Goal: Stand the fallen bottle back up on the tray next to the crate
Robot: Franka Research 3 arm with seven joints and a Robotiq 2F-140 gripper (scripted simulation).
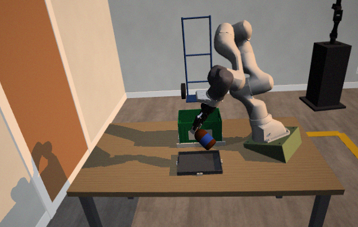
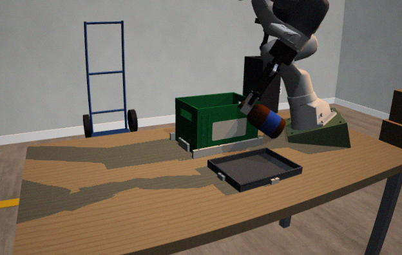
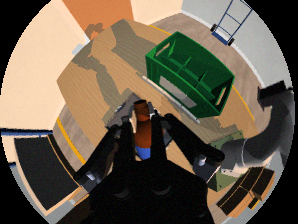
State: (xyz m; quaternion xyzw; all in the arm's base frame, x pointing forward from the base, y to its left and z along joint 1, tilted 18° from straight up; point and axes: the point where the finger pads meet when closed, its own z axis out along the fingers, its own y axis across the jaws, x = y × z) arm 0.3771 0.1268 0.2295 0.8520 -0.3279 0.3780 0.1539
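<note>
My gripper is now 40 mm above the bottle, 30 mm to the right of it and 30 mm past it. From my hand the other things lie so: green crate (220 mm to the right, 130 mm below, 50 mm behind); then tray (200 mm below, 50 mm to the left).
</note>
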